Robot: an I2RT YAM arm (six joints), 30 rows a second.
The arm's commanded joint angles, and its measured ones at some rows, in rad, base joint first. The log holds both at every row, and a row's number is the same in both.
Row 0, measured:
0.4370 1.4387 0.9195 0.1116 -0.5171 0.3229
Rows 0 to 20, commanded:
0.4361 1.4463 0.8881 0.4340 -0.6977 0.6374
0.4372 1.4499 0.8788 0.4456 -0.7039 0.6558
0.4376 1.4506 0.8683 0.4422 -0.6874 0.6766
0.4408 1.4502 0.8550 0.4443 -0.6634 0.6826
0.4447 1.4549 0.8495 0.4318 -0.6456 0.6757
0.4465 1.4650 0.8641 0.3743 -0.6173 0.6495
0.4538 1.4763 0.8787 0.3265 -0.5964 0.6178
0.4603 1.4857 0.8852 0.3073 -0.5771 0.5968
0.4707 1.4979 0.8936 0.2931 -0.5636 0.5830
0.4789 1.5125 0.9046 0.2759 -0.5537 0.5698
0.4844 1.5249 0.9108 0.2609 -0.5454 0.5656
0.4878 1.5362 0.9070 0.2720 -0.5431 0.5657
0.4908 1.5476 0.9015 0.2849 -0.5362 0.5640
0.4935 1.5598 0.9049 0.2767 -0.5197 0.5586
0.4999 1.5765 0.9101 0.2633 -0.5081 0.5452
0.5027 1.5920 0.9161 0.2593 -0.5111 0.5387
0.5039 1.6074 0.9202 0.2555 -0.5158 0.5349
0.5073 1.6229 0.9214 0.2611 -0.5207 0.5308
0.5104 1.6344 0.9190 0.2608 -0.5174 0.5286
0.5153 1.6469 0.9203 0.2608 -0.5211 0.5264
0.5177 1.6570 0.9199 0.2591 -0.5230 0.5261
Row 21, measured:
0.5114 1.6382 0.9146 0.2607 -0.5262 0.5457
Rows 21 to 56, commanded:
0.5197 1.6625 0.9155 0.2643 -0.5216 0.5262
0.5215 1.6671 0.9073 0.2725 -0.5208 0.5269
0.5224 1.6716 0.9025 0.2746 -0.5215 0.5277
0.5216 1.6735 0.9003 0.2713 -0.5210 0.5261
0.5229 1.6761 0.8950 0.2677 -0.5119 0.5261
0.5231 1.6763 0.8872 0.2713 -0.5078 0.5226
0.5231 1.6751 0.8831 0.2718 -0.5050 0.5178
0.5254 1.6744 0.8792 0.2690 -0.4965 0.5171
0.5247 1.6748 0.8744 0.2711 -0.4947 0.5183
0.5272 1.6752 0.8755 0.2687 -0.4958 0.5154
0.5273 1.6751 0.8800 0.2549 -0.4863 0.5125
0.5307 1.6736 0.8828 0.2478 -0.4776 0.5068
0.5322 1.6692 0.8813 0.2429 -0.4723 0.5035
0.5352 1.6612 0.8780 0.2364 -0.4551 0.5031
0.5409 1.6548 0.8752 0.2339 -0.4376 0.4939
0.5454 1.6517 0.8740 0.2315 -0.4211 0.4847
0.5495 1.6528 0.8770 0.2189 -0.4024 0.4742
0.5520 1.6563 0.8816 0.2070 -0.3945 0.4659
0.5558 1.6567 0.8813 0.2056 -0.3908 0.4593
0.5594 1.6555 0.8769 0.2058 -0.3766 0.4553
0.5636 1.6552 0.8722 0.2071 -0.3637 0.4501
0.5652 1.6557 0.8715 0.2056 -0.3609 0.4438
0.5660 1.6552 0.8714 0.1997 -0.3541 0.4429
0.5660 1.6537 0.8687 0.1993 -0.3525 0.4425
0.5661 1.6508 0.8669 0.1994 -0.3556 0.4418
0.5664 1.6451 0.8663 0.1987 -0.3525 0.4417
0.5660 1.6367 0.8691 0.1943 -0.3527 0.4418
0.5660 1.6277 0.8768 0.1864 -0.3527 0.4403
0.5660 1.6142 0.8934 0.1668 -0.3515 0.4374
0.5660 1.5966 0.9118 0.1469 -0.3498 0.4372
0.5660 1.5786 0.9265 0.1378 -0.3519 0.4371
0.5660 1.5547 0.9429 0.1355 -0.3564 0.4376
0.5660 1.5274 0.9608 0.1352 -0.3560 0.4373
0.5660 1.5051 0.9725 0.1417 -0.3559 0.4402
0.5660 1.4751 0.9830 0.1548 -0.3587 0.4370
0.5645 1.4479 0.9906 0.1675 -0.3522 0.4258
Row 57, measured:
0.5644 1.4982 0.9695 0.1547 -0.3637 0.4515
